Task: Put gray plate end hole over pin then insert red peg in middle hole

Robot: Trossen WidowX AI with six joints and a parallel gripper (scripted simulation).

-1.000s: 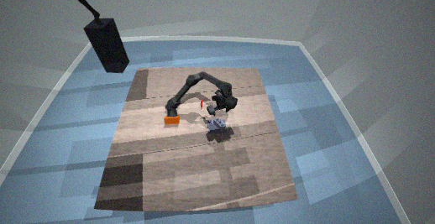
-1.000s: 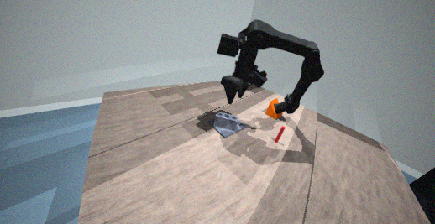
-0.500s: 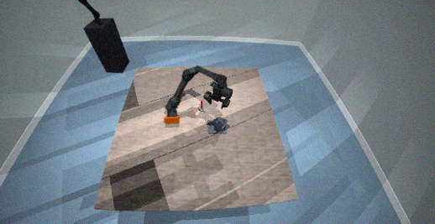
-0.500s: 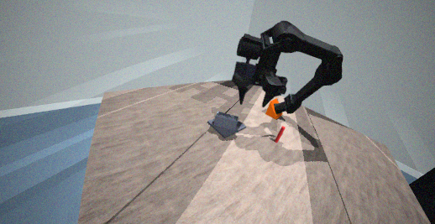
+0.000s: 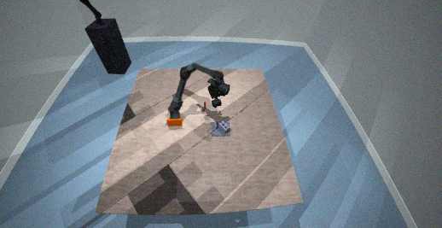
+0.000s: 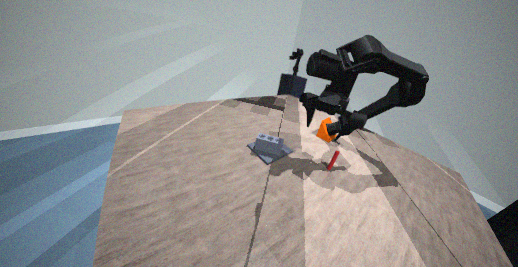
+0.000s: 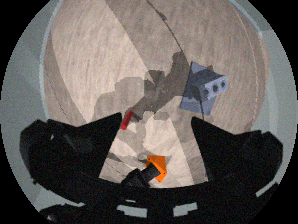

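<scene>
The red peg lies 10 cm below my gripper tip, 7 cm behind it and 5 cm to the left of it. From my gripper tip the other things lie so: base: 13 cm below, 12 cm to the right, 6 cm ahead; then gray plate: 13 cm to the right, 9 cm below, 8 cm ahead.
</scene>
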